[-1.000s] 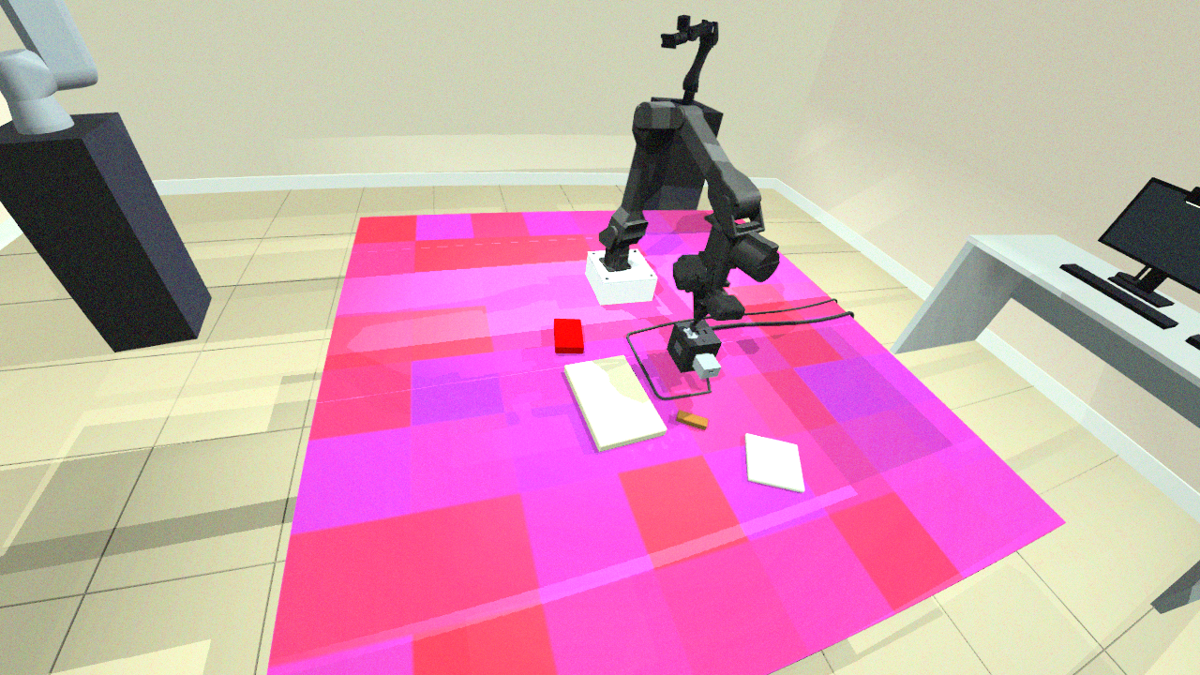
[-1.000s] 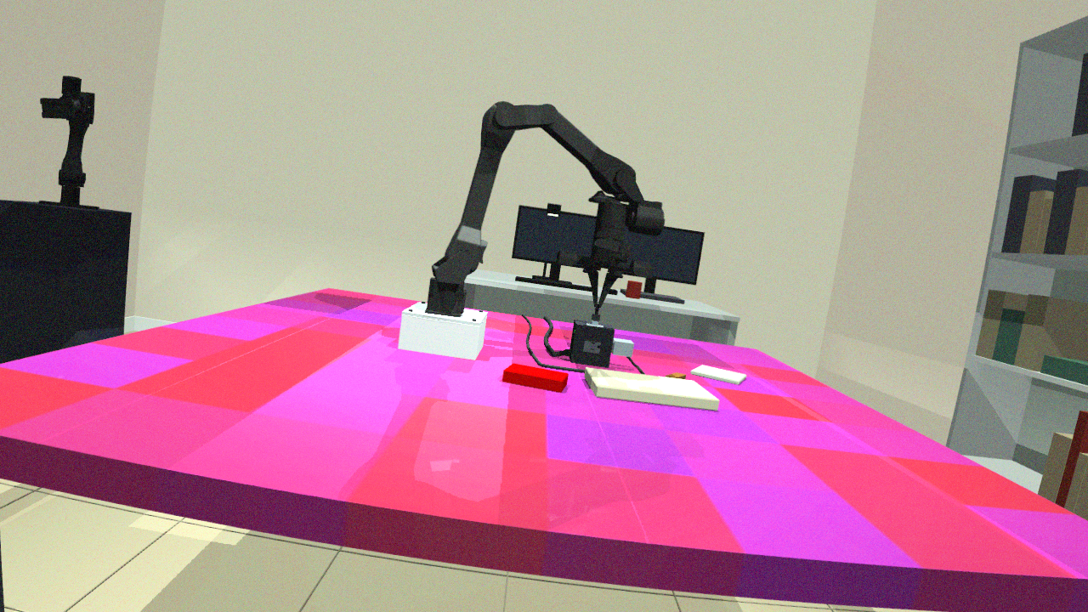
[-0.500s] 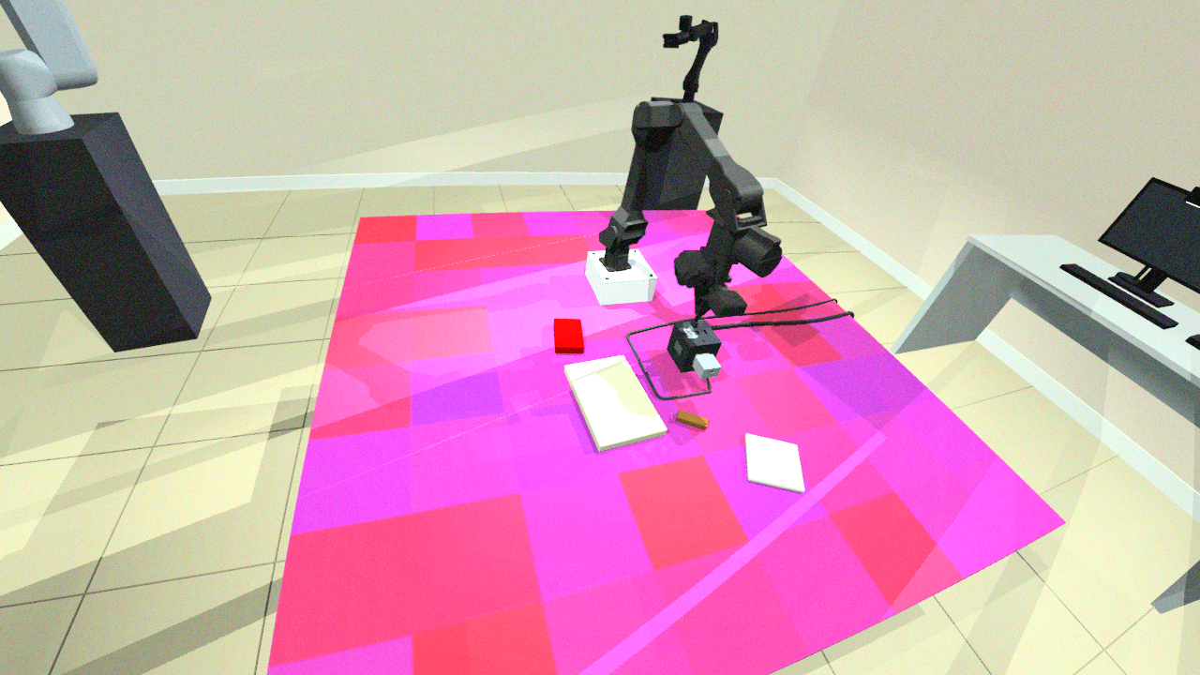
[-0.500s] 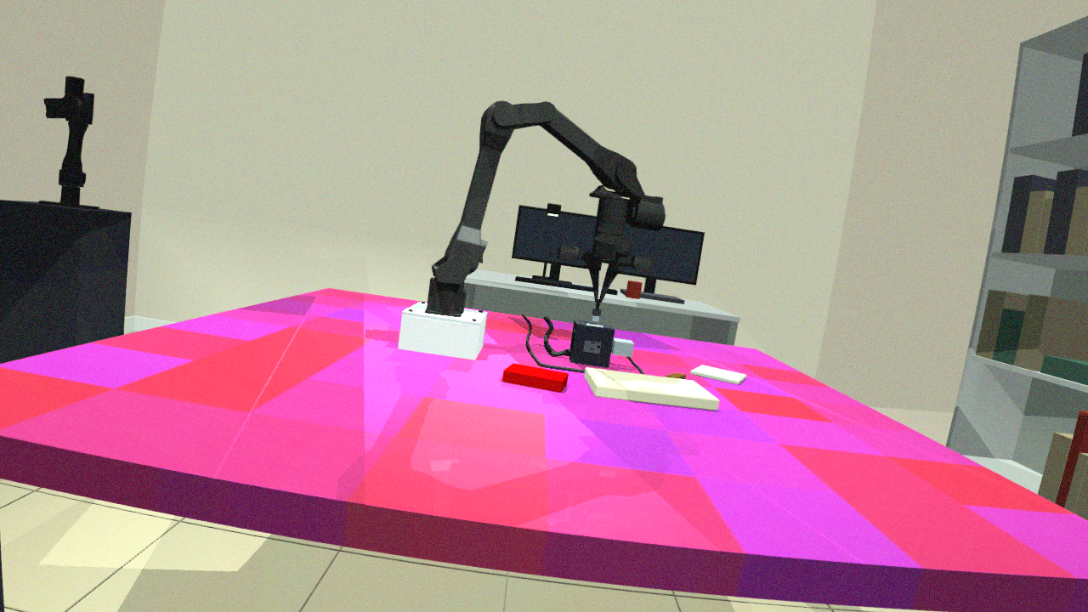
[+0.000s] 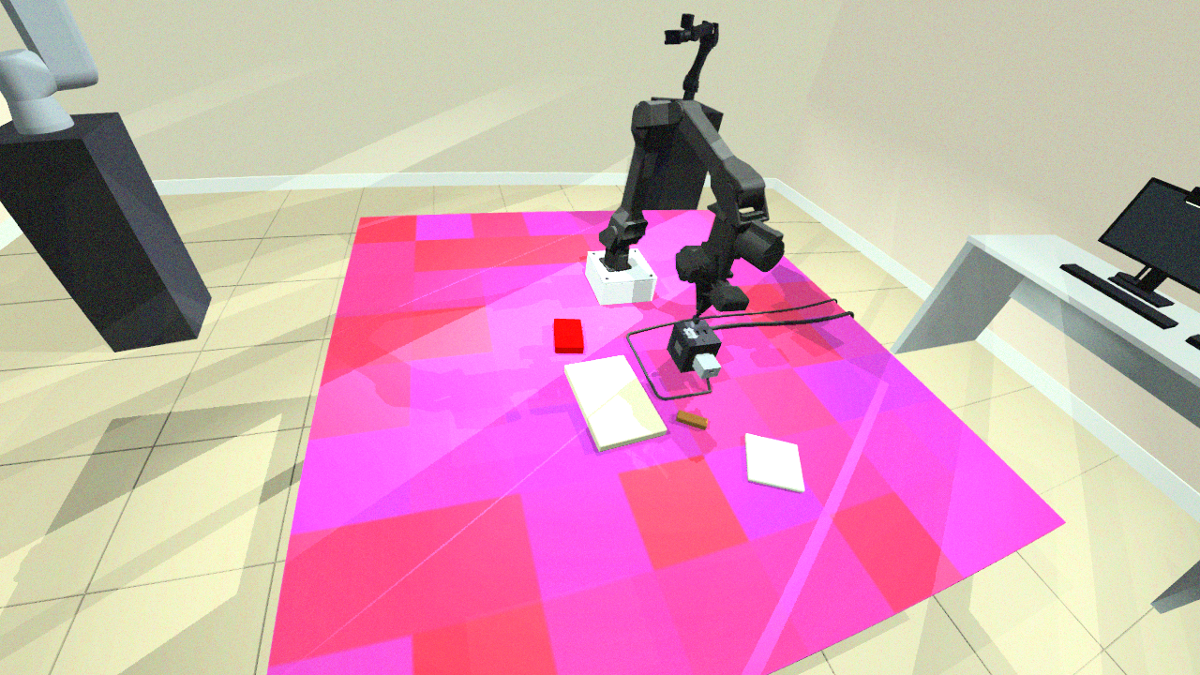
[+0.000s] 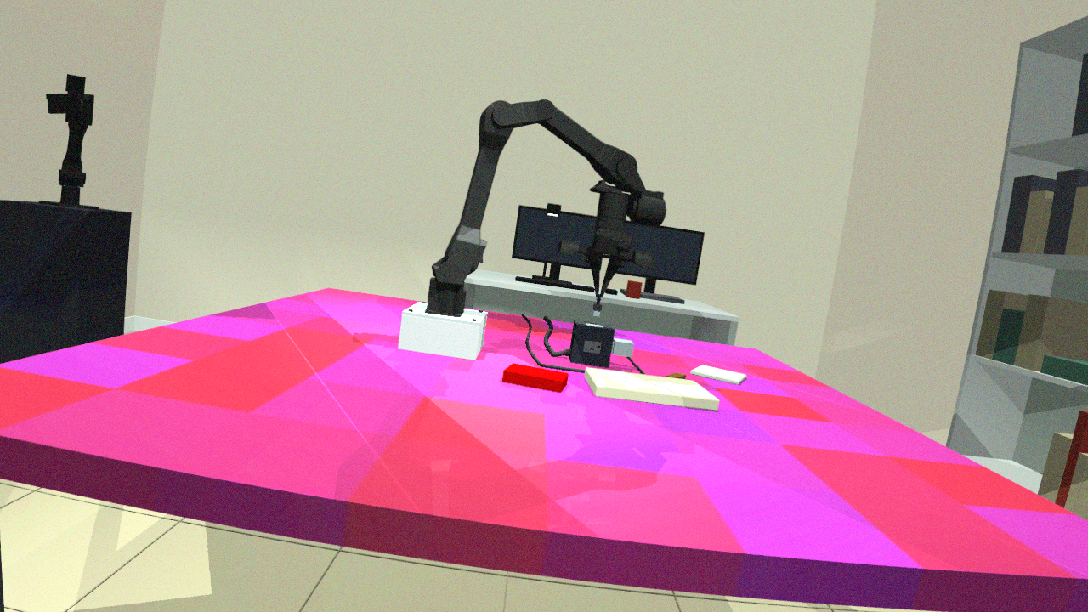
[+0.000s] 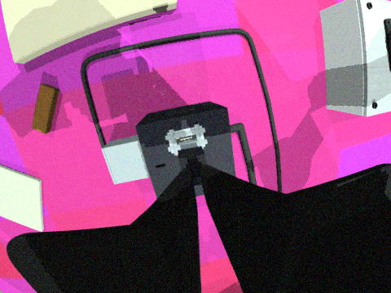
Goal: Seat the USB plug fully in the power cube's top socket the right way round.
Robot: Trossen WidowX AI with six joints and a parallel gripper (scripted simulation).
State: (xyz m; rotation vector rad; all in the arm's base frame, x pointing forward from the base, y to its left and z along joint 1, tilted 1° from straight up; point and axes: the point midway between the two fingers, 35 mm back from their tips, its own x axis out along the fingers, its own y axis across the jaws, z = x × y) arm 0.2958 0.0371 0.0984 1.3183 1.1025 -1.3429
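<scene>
Right now the USB plug is 2 cm below my gripper tip. From my gripper tip the other things lie so: brown block (15 cm ahead, 13 cm below, 8 cm to the right); cream book (20 cm to the right, 12 cm below, 6 cm ahead); USB socket (6 cm below).
</scene>
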